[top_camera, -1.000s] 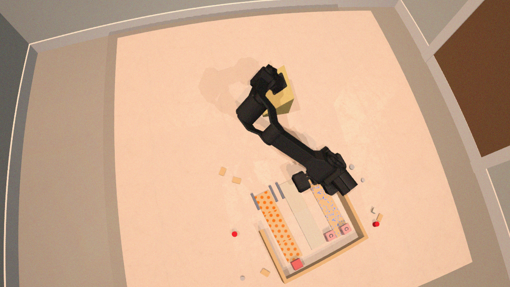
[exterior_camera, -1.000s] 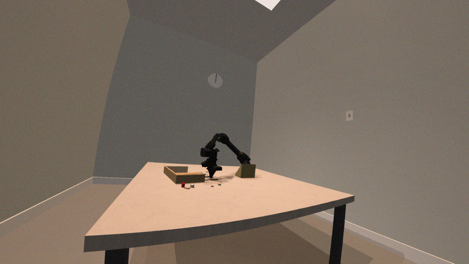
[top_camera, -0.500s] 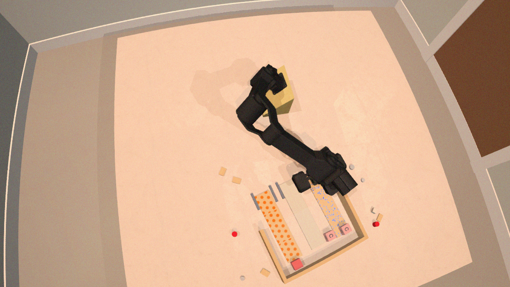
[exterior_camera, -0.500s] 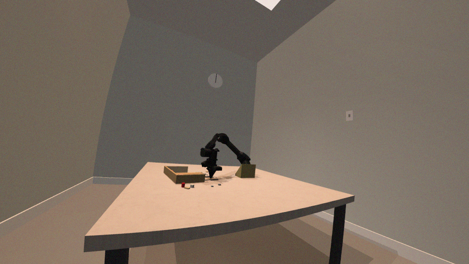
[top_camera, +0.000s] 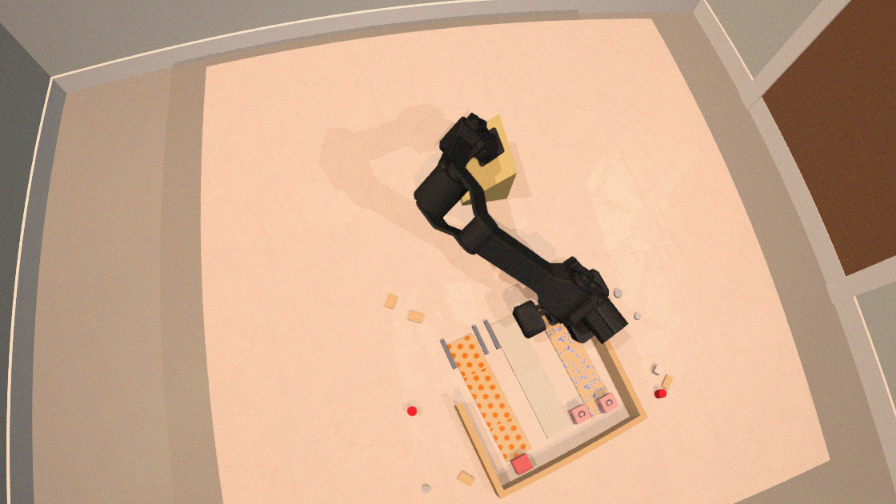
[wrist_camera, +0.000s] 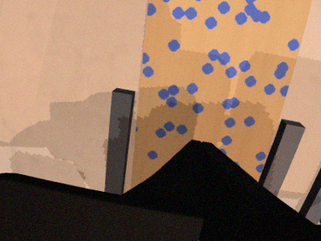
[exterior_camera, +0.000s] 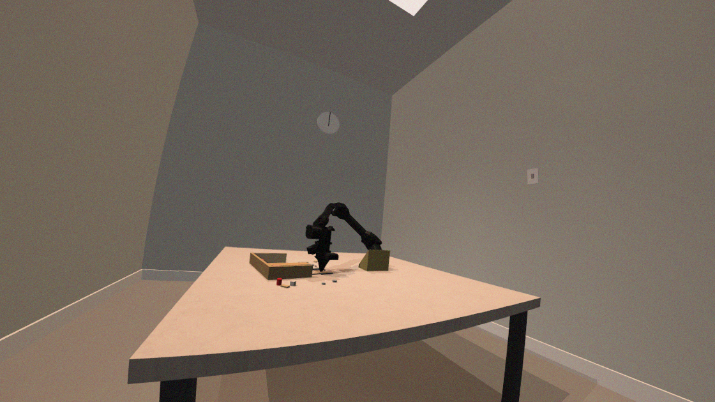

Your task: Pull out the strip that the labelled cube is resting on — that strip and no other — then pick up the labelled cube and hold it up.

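Now: gripper tip 160 mm to the right of the grey disc.
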